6 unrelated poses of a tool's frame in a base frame.
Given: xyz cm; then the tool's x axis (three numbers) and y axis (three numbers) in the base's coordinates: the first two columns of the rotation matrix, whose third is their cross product.
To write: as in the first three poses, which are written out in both.
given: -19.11, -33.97, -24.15, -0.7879, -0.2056, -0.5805, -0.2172, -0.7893, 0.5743
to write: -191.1, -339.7, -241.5, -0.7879, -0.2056, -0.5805, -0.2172, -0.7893, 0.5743
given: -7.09, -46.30, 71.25, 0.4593, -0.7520, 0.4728, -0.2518, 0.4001, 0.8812
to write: -70.9, -463.0, 712.5, 0.4593, -0.7520, 0.4728, -0.2518, 0.4001, 0.8812
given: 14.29, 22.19, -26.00, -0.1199, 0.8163, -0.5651, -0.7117, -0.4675, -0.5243
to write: 142.9, 221.9, -260.0, -0.1199, 0.8163, -0.5651, -0.7117, -0.4675, -0.5243
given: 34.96, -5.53, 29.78, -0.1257, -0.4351, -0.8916, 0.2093, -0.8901, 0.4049
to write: 349.6, -55.3, 297.8, -0.1257, -0.4351, -0.8916, 0.2093, -0.8901, 0.4049
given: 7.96, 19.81, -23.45, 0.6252, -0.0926, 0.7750, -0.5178, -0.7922, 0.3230
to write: 79.6, 198.1, -234.5, 0.6252, -0.0926, 0.7750, -0.5178, -0.7922, 0.3230
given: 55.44, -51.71, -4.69, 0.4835, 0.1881, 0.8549, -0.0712, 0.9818, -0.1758
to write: 554.4, -517.1, -46.9, 0.4835, 0.1881, 0.8549, -0.0712, 0.9818, -0.1758
